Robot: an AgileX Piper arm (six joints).
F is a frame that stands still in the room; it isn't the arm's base.
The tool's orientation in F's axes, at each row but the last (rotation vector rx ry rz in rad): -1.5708, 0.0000, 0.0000; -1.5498, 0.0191, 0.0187; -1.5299, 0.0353, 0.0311; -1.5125, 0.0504, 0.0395
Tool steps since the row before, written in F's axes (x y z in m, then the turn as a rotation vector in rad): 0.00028, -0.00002, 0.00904, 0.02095, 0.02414, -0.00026; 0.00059, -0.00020, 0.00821, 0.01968, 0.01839, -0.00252; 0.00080, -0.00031, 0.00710, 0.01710, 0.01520, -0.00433; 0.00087, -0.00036, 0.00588, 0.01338, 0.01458, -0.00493
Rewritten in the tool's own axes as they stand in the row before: 0.00028, -0.00904, -0.00002, 0.02095, 0.00026, 0.02414; 0.00039, -0.00822, -0.00003, 0.01974, 0.00243, 0.01834; 0.00050, -0.00713, -0.00002, 0.01724, 0.00422, 0.01507; 0.00053, -0.00593, -0.00001, 0.01356, 0.00499, 0.01439
